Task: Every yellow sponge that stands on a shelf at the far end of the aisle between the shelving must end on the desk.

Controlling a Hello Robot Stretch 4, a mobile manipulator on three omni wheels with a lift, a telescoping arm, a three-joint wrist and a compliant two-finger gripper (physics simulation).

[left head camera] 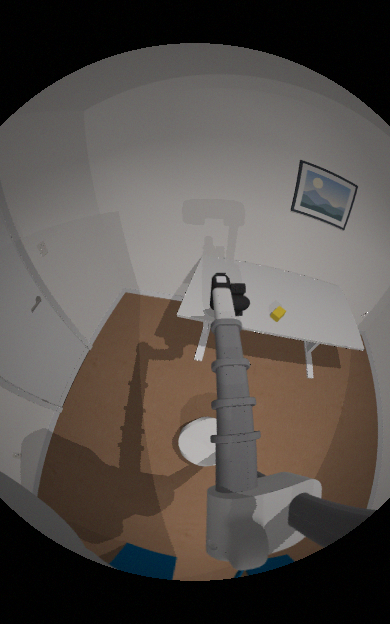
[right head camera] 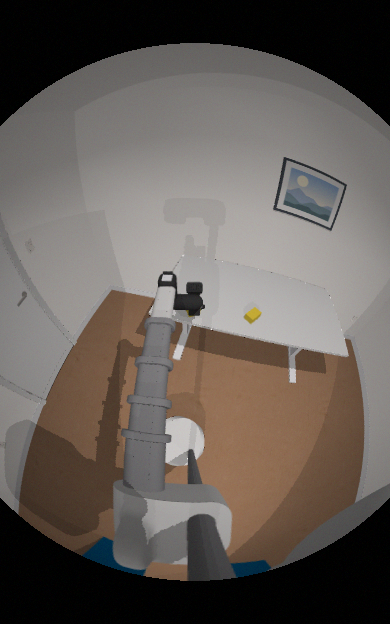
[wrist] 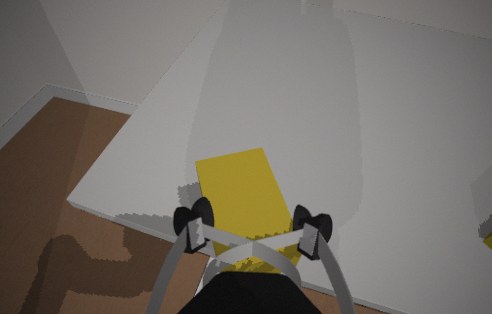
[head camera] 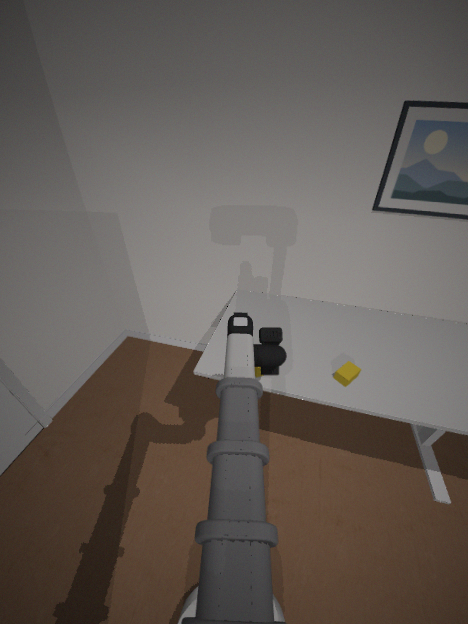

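Pixels of known places: gripper, between the fingertips: (wrist: pixel 250 218); robot's base, origin of its link: (left head camera: pixel 204 440) (right head camera: pixel 178 439).
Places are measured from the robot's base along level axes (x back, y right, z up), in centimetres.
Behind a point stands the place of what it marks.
Note:
My gripper (wrist: pixel 250 218) @(y 8.2, x -69.9, z 85.5 cm) is shut on a yellow sponge (wrist: pixel 242 192) @(y 7.4, x -71.1, z 87.7 cm) (head camera: pixel 257 371) @(y 6.8, x -64.7, z 86.4 cm) (right head camera: pixel 191 313). It holds the sponge above the left front part of the white desk (head camera: pixel 312 332) @(y 40.1, x -107.1, z 69.3 cm) (left head camera: pixel 320 305) @(y 96.2, x -87.4, z 69.3 cm) (right head camera: pixel 295 310) @(y 87.6, x -84.6, z 69.3 cm) (wrist: pixel 410 150) @(y 35.5, x -92.8, z 69.3 cm). In the head camera most of the held sponge is hidden behind the arm and wrist. The gap below it is hard to judge. A second yellow sponge (head camera: pixel 347 373) @(y 46.8, x -75.3, z 73.8 cm) (left head camera: pixel 278 314) @(y 46.7, x -74.2, z 73.8 cm) (right head camera: pixel 252 315) @(y 46.8, x -74.7, z 73.7 cm) (wrist: pixel 488 241) @(y 42.4, x -76.0, z 70.1 cm) lies on the desk, to the right of my gripper and near the front edge. The shelving does not show.
The wall stands close behind the desk, with a framed picture (head camera: pixel 433 161) @(y 86.1, x -132.6, z 150.2 cm) (left head camera: pixel 325 195) @(y 93.3, x -131.0, z 149.5 cm) (right head camera: pixel 311 194) @(y 93.9, x -130.8, z 149.4 cm) at the right. A white round shape (left head camera: pixel 197 442) @(y -6.0, x 0.5, z 18.7 cm) (right head camera: pixel 185 440) @(y 6.3, x -0.9, z 18.7 cm) is low beside the arm. Blue shapes (left head camera: pixel 145 561) show at the bottom. A door with a handle (left head camera: pixel 36 304) @(y -130.1, x -70.0, z 89.4 cm) is at the left.

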